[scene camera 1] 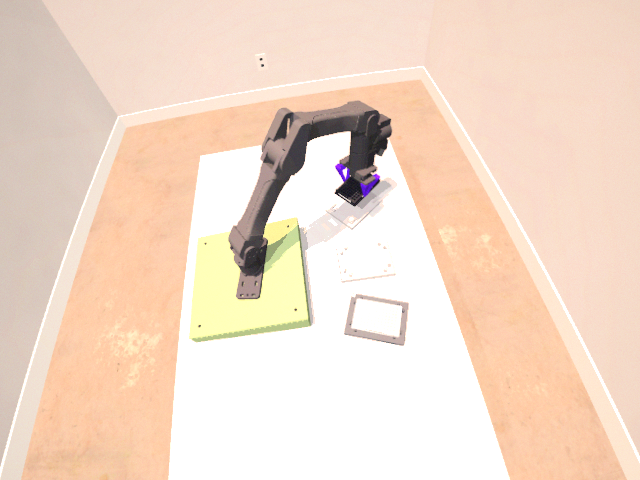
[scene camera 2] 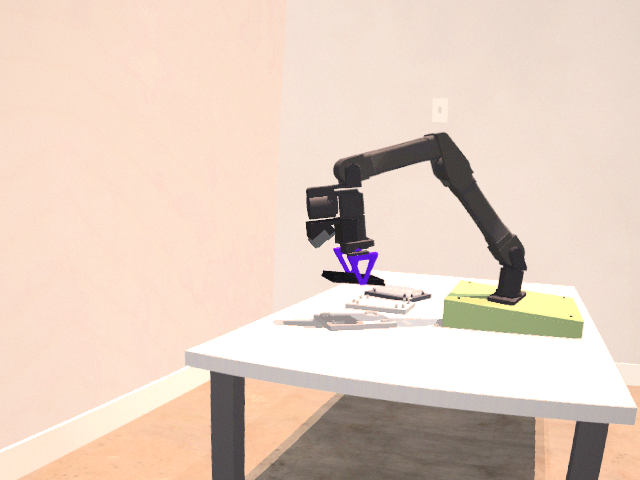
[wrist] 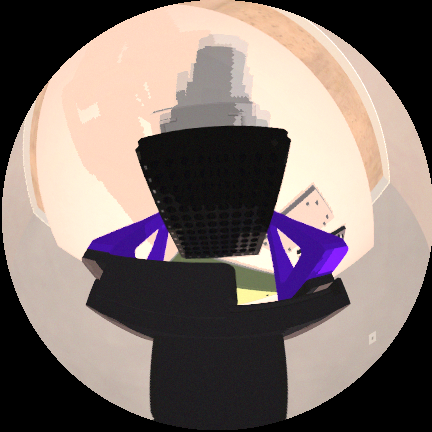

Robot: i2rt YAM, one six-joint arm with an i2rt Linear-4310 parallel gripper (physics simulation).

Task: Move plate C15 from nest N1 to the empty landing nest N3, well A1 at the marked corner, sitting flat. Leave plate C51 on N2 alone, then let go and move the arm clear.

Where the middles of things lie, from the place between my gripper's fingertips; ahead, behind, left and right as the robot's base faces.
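Labels:
My gripper is 1 cm to the right of the black well plate (wrist: 215,187), while also being 1 cm short of it and 1 cm below it. As for the white plate (scene camera 1: 371,316), I see it 40 cm to the right of my hand, 5 cm ahead of it and 8 cm below it.

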